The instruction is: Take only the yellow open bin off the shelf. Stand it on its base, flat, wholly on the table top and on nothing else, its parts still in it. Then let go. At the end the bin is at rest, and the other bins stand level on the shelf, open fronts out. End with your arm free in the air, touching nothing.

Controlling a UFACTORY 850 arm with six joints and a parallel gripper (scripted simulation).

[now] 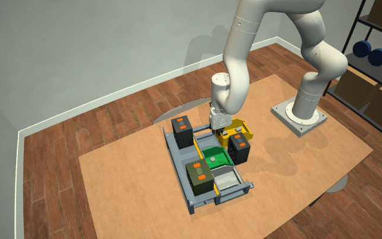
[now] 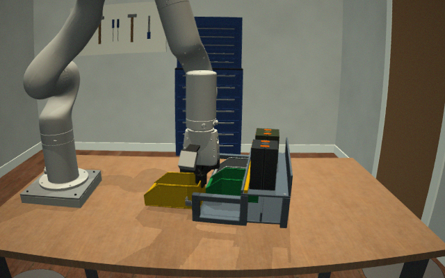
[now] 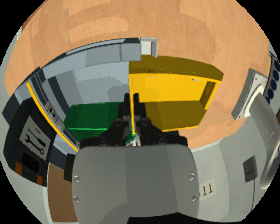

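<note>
My hand is 8 cm past the yellow bin, 1 cm to the right of it and 4 cm above it. Round my hand: grey bin: 11 cm ahead, 22 cm to the left, 6 cm below; olive box: 20 cm ahead, 21 cm to the left, 5 cm above; green bin: 9 cm ahead, 10 cm to the left, 6 cm below.
</note>
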